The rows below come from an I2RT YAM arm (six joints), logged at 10 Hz.
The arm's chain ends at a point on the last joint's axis. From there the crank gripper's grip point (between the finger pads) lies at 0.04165 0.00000 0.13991 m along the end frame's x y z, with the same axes.
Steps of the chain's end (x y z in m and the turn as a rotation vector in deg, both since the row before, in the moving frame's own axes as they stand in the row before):
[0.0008 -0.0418 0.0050 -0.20 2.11 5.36]
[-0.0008 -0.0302 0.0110 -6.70 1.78 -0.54]
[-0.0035 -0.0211 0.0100 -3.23 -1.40 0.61]
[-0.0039 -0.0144 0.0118 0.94 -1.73 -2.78]
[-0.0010 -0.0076 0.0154 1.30 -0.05 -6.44]
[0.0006 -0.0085 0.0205 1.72 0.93 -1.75]
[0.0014 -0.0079 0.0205 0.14 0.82 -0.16]
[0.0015 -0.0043 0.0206 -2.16 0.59 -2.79]
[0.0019 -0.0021 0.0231 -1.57 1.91 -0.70]
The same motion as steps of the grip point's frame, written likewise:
[0.0057 -0.0372 0.0034 -0.20 2.11 5.36]
[0.0036 -0.0144 0.0087 -6.70 1.78 -0.54]
[-0.0070 -0.0128 0.0107 -3.23 -1.40 0.61]
[-0.0082 -0.0186 0.0130 0.94 -1.73 -2.78]
[-0.0016 -0.0154 0.0153 1.30 -0.05 -6.44]
[0.0028 -0.0140 0.0197 1.72 0.93 -1.75]
[0.0034 -0.0084 0.0199 0.14 0.82 -0.16]
[0.0030 -0.0011 0.0201 -2.16 0.59 -2.79]
[0.0066 0.0012 0.0216 -1.57 1.91 -0.70]

